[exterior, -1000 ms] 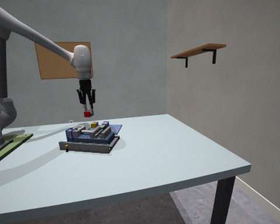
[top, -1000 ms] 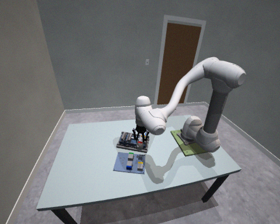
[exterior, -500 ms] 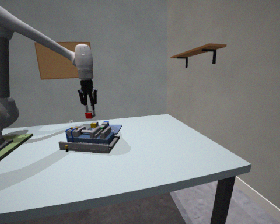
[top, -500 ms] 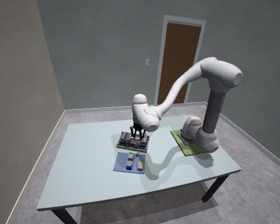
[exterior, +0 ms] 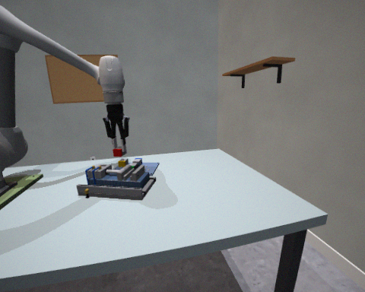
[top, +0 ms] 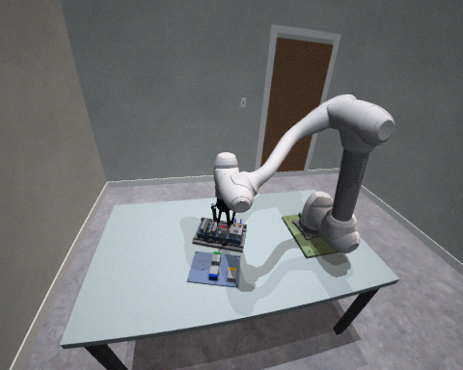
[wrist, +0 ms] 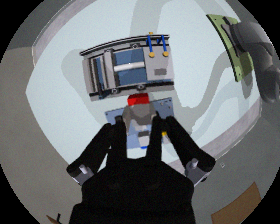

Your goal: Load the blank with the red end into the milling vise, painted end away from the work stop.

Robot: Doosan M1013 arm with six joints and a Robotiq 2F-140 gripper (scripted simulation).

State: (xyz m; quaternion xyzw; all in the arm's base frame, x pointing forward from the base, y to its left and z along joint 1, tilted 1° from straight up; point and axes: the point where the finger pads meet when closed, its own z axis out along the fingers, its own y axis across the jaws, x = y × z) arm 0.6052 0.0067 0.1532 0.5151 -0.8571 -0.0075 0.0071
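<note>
My gripper is now 140 mm above the milling vise, 100 mm to the left of it and 10 mm past it. The rest, counted from my hand: blue-ended blank (160 mm below, 150 mm to the left, 90 mm ahead); then green-ended blank (160 mm below, 70 mm to the left, 50 mm ahead); then red-ended blank (30 mm below).
</note>
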